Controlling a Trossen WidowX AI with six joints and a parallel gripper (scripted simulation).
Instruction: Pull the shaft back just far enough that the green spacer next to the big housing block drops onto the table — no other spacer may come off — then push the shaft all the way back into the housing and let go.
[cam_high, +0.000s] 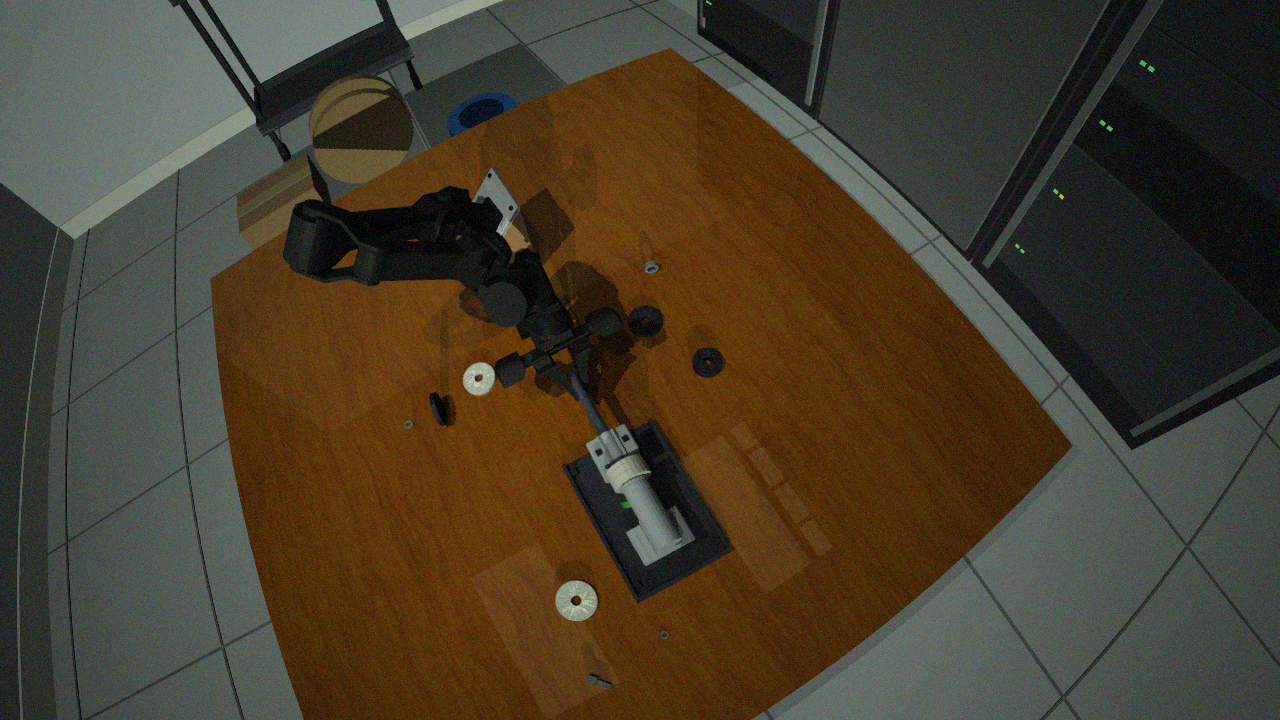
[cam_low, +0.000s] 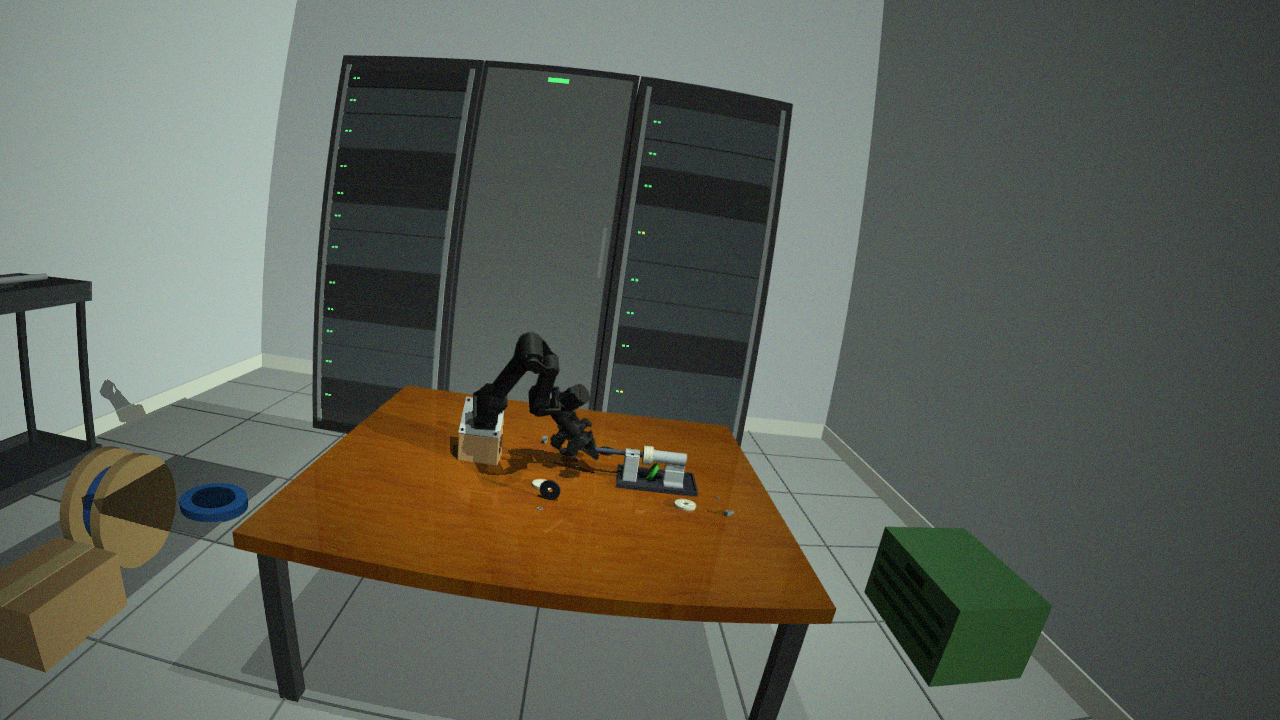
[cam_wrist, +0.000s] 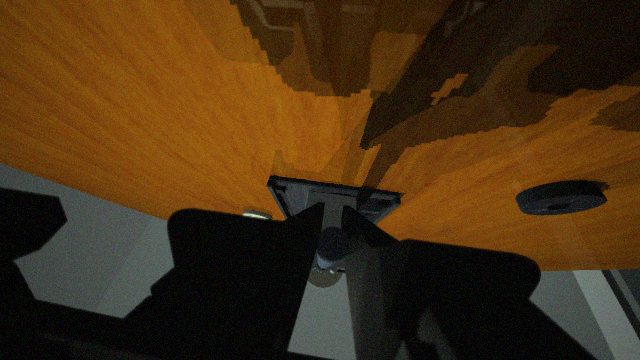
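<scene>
Right now my gripper tip is 60 mm short of the dark shaft, 10 mm to the left of it and 30 mm below it. Round my gripper tip: green spacer (170 mm ahead, 20 mm to the right, 20 mm below); then cream spacer (140 mm ahead, 10 mm to the right, 30 mm above); then nut (150 mm behind, 230 mm to the left, 40 mm below).
</scene>
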